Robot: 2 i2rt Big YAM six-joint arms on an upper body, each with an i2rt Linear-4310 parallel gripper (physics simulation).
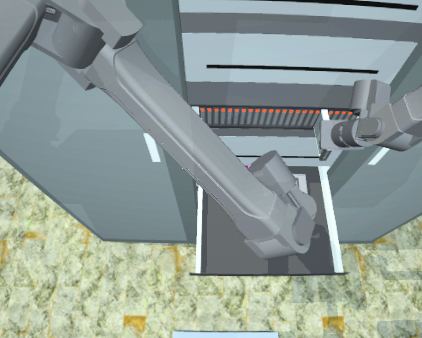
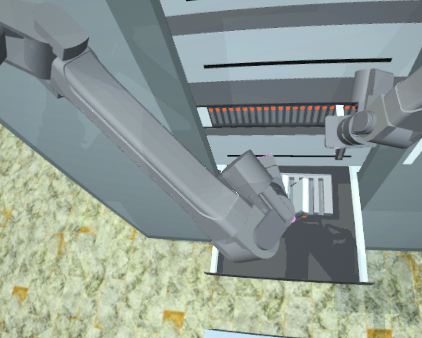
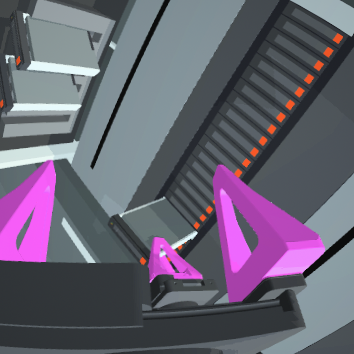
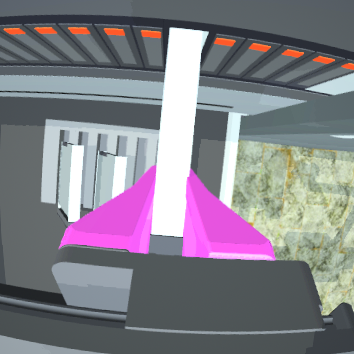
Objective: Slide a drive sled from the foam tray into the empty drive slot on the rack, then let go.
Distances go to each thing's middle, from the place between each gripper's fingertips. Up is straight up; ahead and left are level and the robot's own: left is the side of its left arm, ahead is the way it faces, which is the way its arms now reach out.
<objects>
Now: left hand 31 cm above the foam tray [image 2: 320,206], 11 cm short of it and 9 cm to the left of it.
I see my right gripper 30 mm past the foam tray, 90 mm to the right of it and 300 mm above it.
</objects>
